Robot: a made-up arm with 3 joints.
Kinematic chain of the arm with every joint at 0, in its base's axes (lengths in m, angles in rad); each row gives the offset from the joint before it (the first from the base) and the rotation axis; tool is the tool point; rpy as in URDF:
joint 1: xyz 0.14 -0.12 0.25 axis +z
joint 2: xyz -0.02 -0.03 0 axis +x
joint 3: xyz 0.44 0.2 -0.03 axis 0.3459 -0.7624 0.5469
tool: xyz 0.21 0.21 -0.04 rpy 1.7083 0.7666 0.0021
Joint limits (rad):
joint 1: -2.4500..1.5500
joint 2: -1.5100..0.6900
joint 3: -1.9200..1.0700
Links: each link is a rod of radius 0.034 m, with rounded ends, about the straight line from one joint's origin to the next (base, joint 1, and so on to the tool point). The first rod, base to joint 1, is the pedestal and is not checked.
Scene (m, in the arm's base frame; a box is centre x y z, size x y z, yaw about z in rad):
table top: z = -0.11
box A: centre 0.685 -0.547 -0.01 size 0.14 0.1 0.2 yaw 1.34
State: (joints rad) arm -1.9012 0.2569 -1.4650
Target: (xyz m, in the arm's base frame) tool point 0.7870 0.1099 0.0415
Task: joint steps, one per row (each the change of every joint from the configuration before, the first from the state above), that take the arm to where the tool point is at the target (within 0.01 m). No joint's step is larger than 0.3 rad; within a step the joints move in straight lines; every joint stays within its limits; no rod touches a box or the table.
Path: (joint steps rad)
1: 0.2495 0.1444 0.1906
2: 0.2495 0.1443 0.1906
3: 0.2495 0.1444 0.1906
4: 0.2688 -0.1613 0.0515
5: 0.2688 -0.1613 0.0516
6: 0.2688 -0.1614 0.0515
7: 0.2688 -0.1613 0.0515

